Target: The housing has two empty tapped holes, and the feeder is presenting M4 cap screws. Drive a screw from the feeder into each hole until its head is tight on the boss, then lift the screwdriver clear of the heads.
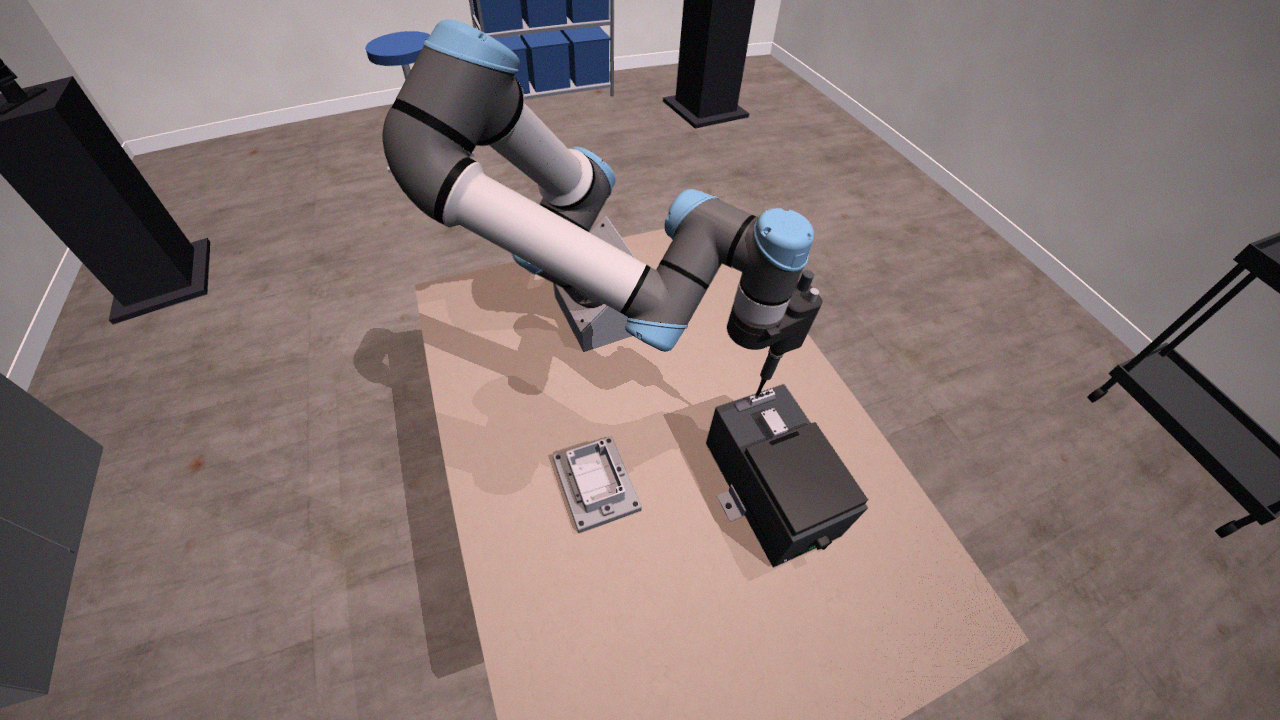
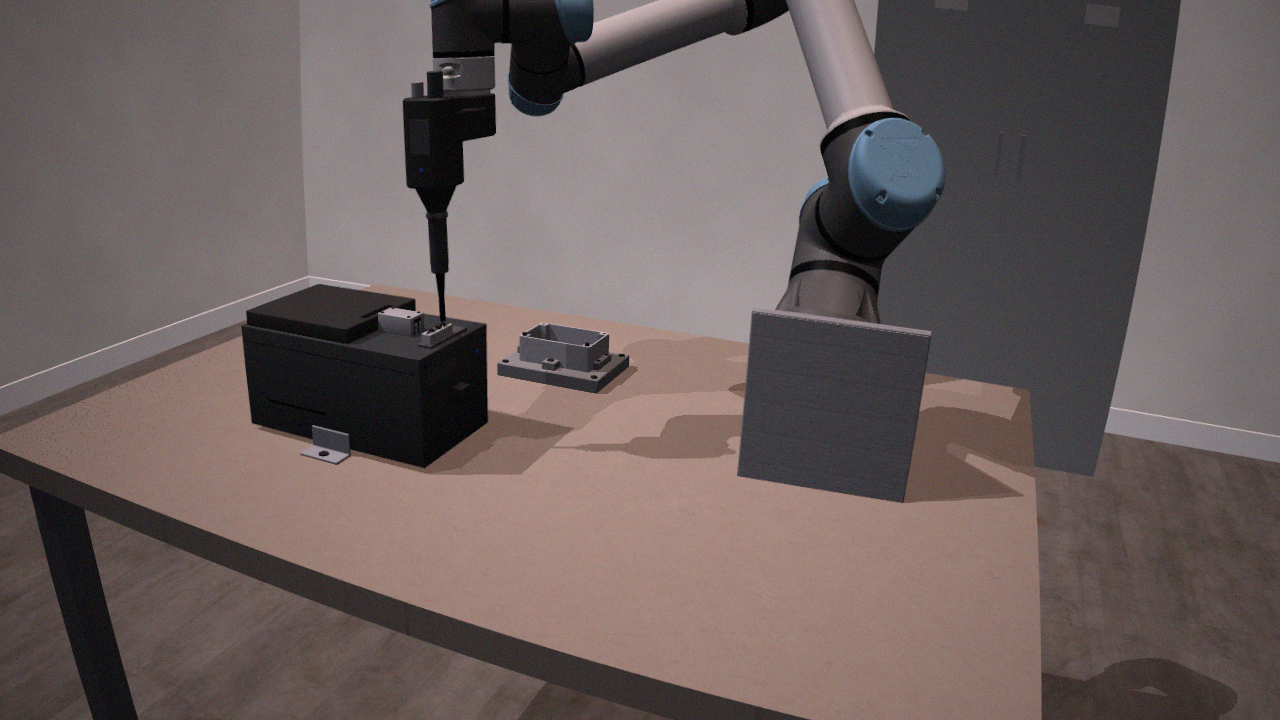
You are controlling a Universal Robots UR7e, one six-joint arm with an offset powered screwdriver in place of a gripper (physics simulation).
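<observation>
The black screw feeder (image 1: 805, 479) (image 2: 335, 376) stands on the table. A small light pick-up block (image 1: 764, 394) (image 2: 435, 336) with tiny screws or slots sits at one end of its top. My screwdriver (image 1: 759, 393) (image 2: 442, 319) points down with its bit tip at this block, touching or just above it; the gap is too small to tell. Whether a screw is on the bit cannot be seen. The grey open-topped housing (image 1: 602, 504) (image 2: 556, 351) sits on a grey fixture plate (image 1: 583, 522) (image 2: 546, 375), away from the bit. Its corner holes are small dark dots; which are empty is unclear.
A small light block (image 1: 773, 420) (image 2: 400, 321) stands on the feeder beside the raised black lid (image 1: 805, 474) (image 2: 326, 308). Metal brackets (image 1: 730, 504) (image 2: 329, 444) sit at the feeder's foot. The arm's grey mount (image 1: 601, 327) (image 2: 832, 407) stands on the table (image 1: 554, 617) (image 2: 716, 573).
</observation>
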